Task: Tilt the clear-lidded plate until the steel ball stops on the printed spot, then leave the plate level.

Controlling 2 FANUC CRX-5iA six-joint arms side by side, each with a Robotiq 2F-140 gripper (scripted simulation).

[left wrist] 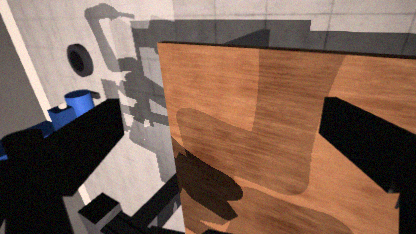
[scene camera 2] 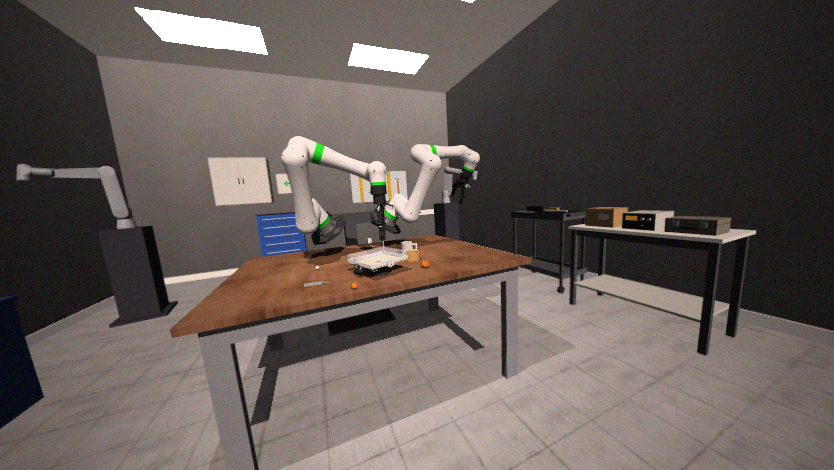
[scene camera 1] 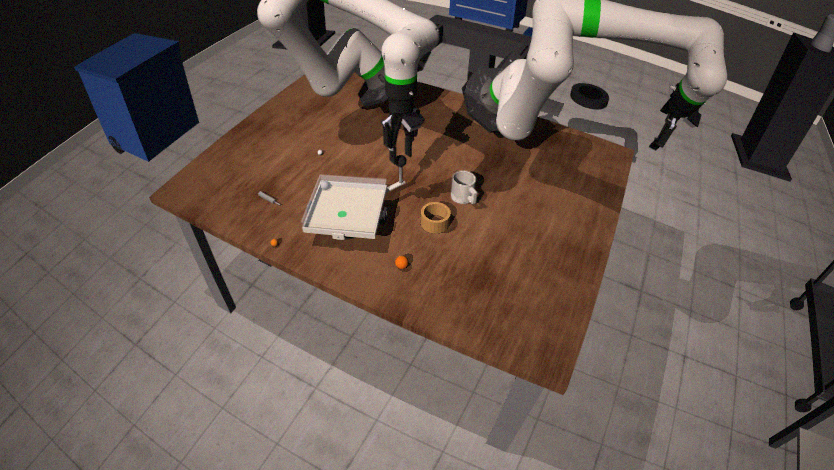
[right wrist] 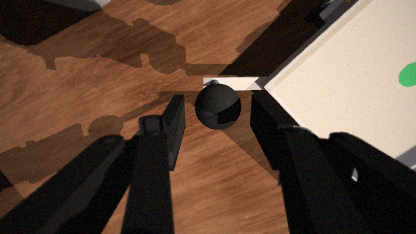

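Note:
Scene camera 1: right gripper [scene camera 1: 400, 158], wooden ring [scene camera 1: 434, 208], white mug [scene camera 1: 465, 193], clear-lidded plate [scene camera 1: 340, 206]. Scene camera 2: the plate [scene camera 2: 372, 259]. Left wrist view: left gripper [left wrist: 221, 116]. Wooden ring out of frame in the left wrist view. Right wrist view: right gripper [right wrist: 217, 110], clear-lidded plate [right wrist: 346, 77]. Wooden ring out of frame in the right wrist view.

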